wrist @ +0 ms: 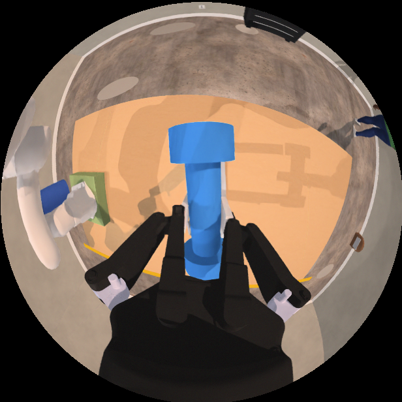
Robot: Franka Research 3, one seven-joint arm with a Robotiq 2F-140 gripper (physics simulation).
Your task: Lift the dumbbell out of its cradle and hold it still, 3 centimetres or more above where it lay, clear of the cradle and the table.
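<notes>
The blue dumbbell [204, 185] runs lengthwise up the middle of the wrist view, its wide far head above and its other head near the gripper's palm. My gripper [205, 202] is shut on the dumbbell's bar, with one pale pad on each side. A thin pale strip of the cradle [223, 180] shows along the right side of the bar; the rest of the cradle is hidden behind the dumbbell. The dumbbell appears raised off the cradle, but the size of the gap cannot be told from this view.
The orange table [325, 175] lies below, crossed by shadows. A green block [101, 197] is at the left, beside a blue object [55, 196] and pale, rounded arm parts [37, 220]. A yellow line [150, 272] runs near the table's lower edge. A person's legs [372, 126] show at the far right.
</notes>
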